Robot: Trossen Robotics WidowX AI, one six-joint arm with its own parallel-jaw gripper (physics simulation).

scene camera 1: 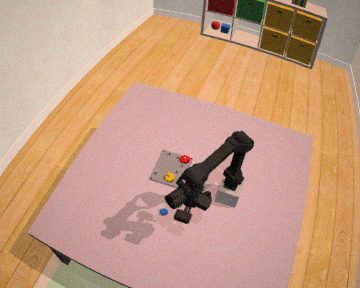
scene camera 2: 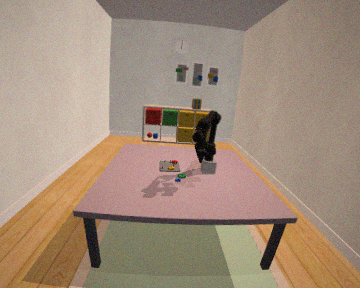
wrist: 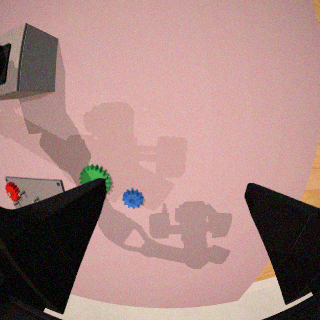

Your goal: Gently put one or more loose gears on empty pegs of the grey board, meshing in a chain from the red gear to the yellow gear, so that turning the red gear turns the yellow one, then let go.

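Places are measured from the arm's base along level axes (x left, y back, z up), in metres.
Pixels of known places: gripper, between the fingertips: (scene camera 1: 187, 211) (scene camera 2: 199, 160) (wrist: 179, 188); arm's base, origin of its link: (scene camera 1: 231, 184) (scene camera 2: 208, 159).
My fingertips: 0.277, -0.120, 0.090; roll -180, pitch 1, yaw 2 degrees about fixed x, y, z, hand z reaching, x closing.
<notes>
Ahead of a thing's pixels: the offset from my fingertips to its top centre, as dx, dy, dz. Level surfaces: height alone.
The grey board {-0.315, -0.205, -0.166} (scene camera 1: 162, 166) (scene camera 2: 164, 169) (wrist: 44, 189) lies on the table with several upright pegs. The red gear {-0.393, -0.164, -0.171} (scene camera 1: 185, 159) (scene camera 2: 174, 162) (wrist: 12, 191) and the yellow gear {-0.251, -0.188, -0.170} (scene camera 1: 169, 177) (scene camera 2: 171, 168) sit on it; the left finger hides the yellow one in the wrist view. A loose green gear {-0.133, -0.101, -0.179} (scene camera 2: 181, 176) (wrist: 94, 177) lies on the table off the board, mostly hidden by the arm in scene view 1. A smaller loose blue gear {-0.057, -0.132, -0.179} (scene camera 1: 163, 212) (scene camera 2: 177, 180) (wrist: 133, 198) lies beside it, apart. My gripper (wrist: 179, 188) is wide open and empty, above the table; the left fingertip overlaps the green gear's edge in the wrist view.
The arm's grey base block (scene camera 1: 227, 196) (scene camera 2: 208, 167) (wrist: 37, 62) stands on the pink table {dz -0.196} (scene camera 1: 260, 165) (scene camera 2: 235, 200) (wrist: 240, 100) to the right of the board in scene view 1. Arm shadows fall around the loose gears. A shelf unit (scene camera 1: 202, 22) (scene camera 2: 143, 124) stands by the far wall.
</notes>
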